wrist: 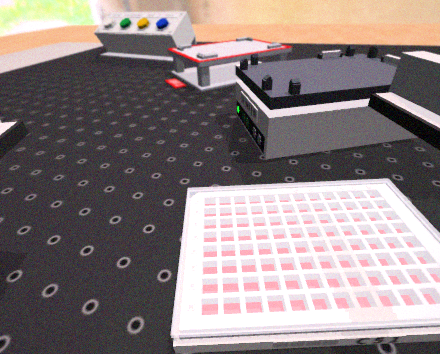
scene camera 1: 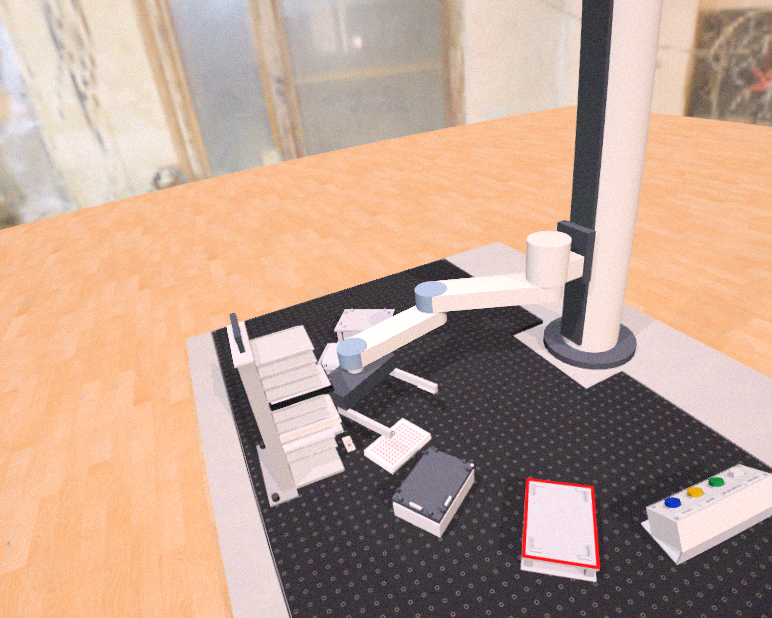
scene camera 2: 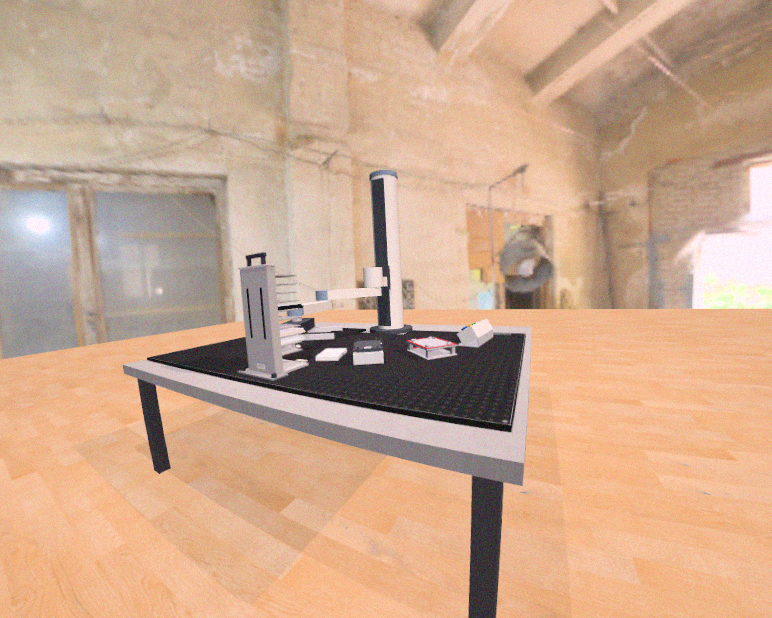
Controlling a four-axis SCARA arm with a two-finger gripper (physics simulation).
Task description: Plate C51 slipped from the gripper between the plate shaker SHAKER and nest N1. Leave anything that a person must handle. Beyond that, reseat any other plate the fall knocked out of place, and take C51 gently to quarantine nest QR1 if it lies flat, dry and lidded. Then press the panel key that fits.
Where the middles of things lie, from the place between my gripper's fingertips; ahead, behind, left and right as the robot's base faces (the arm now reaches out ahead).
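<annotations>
There is the grey shaker [scene camera 1: 431,494], and my hand is 5 cm short of it, 16 cm to the right of it and 5 cm above it.
</annotations>
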